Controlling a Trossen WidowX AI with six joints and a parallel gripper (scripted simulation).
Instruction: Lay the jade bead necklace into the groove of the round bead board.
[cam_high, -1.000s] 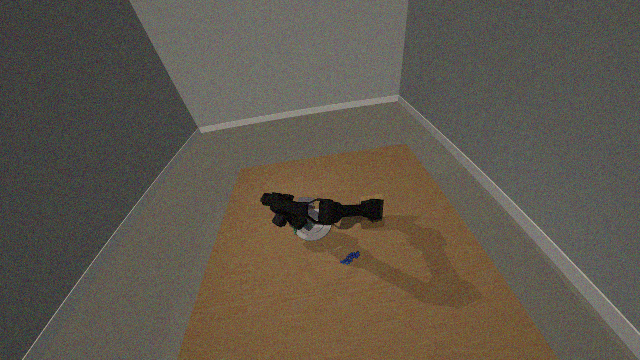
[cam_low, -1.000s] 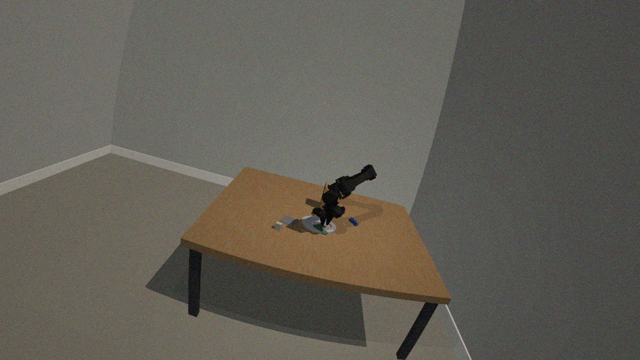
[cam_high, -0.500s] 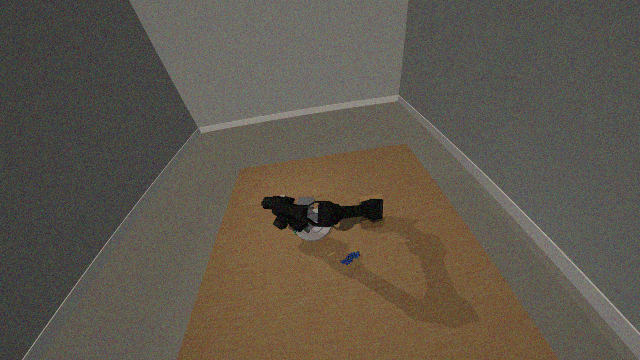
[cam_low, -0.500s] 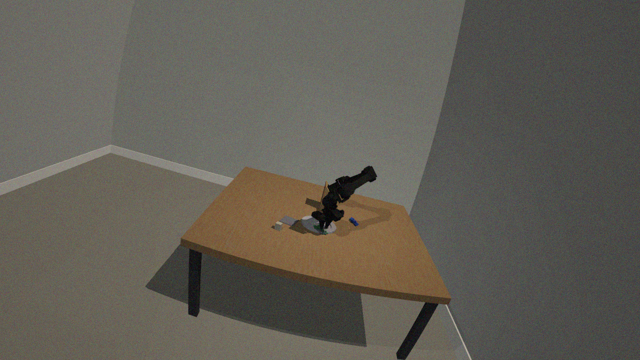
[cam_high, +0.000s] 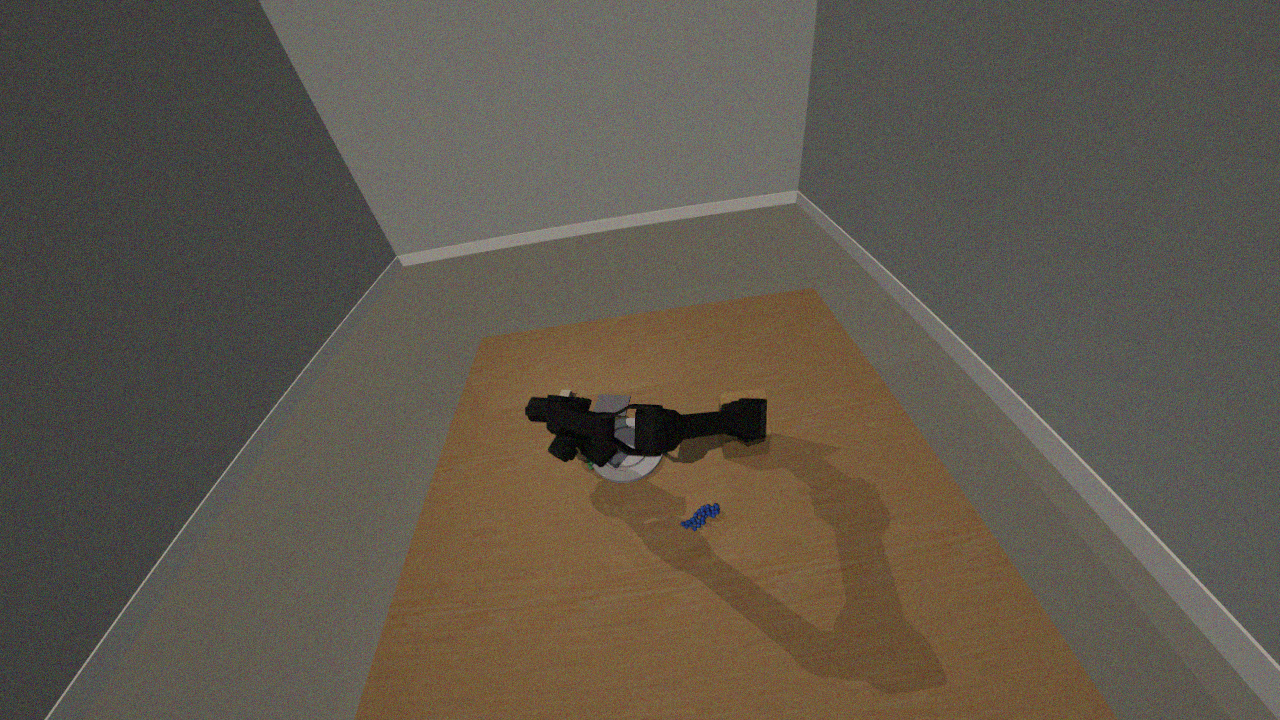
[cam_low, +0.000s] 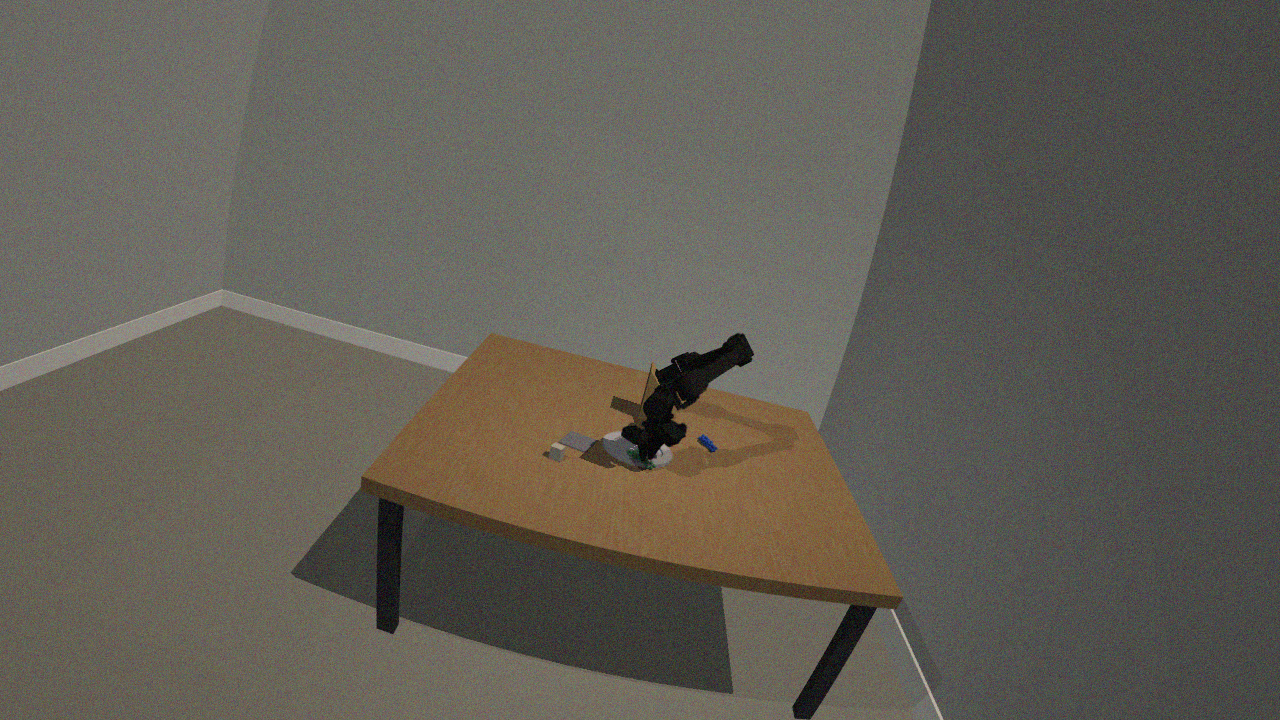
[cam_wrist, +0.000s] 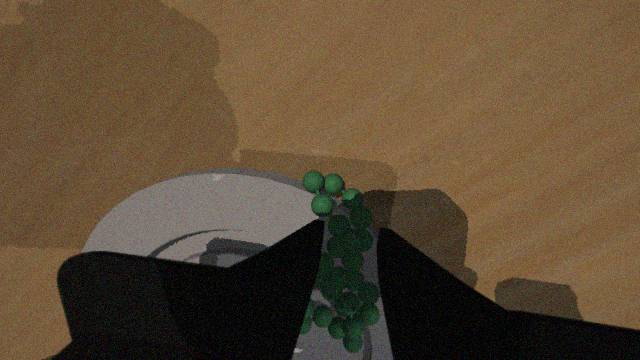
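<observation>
Right now the round bead board is 9 cm behind my gripper tip, 3 cm to the right of it and 1 cm below it. The rest, counted from my gripper tip: pale block: 23 cm to the right, 9 cm ahead; then flat grey plate: 19 cm to the right, 5 cm behind, 2 cm below.
</observation>
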